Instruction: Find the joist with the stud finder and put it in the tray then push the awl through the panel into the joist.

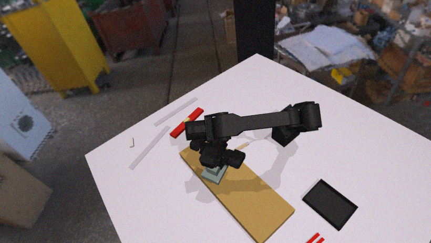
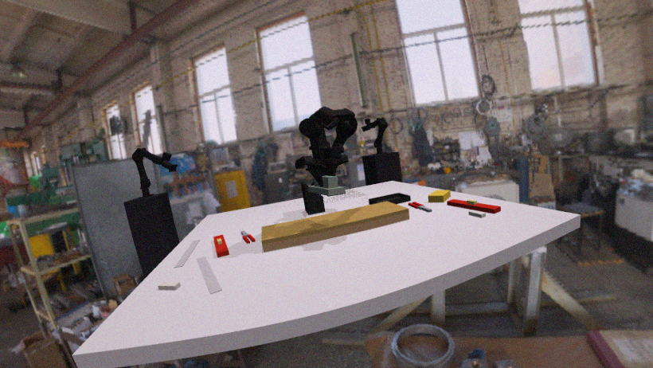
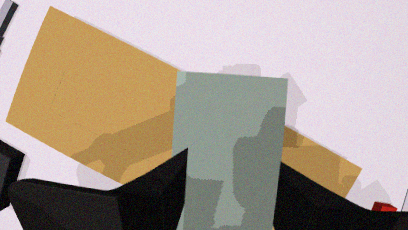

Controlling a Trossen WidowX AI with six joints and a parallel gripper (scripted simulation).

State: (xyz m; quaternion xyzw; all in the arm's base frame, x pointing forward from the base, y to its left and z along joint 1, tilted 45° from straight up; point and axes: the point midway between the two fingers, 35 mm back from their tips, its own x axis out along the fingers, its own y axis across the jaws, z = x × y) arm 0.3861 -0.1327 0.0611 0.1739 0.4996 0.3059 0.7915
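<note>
My gripper tip is 23 cm past the black tray, 36 cm to the right of it and 15 cm above it. Round my gripper tip: yellow block (7 cm behind, 53 cm to the left, 15 cm below); then stud finder (2 cm behind, 1 cm to the right, 2 cm above); then awl (23 cm behind, 7 cm to the right, 16 cm below).
</note>
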